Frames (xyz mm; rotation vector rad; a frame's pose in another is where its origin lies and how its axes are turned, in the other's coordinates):
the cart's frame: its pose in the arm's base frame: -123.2 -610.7 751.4 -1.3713 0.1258 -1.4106
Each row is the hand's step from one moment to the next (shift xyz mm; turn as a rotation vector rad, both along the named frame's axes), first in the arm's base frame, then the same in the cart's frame.
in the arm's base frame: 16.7 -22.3 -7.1 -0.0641 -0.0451 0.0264
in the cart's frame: 16.3 23.5 -2.6 0.0311 -0.0395 -0.0656
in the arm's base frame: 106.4 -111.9 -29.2 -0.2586 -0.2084 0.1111
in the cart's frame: 92.2 127.1 5.9 0.1474 -0.1526 -0.2786
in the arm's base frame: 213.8 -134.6 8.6 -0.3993 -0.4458 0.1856
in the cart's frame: 162.9 173.4 85.6 0.3259 -0.1979 -0.4973
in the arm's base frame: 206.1 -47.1 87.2 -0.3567 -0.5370 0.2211
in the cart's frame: 147.4 79.8 155.6 0.4261 -0.1624 -0.5065
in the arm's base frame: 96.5 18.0 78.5 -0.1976 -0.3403 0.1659
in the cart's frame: 64.0 -4.6 108.1 0.2944 -0.1041 -0.2913
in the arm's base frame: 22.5 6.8 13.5 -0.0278 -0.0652 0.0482
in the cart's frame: 10.0 1.3 25.2 0.0696 -0.0255 -0.0430
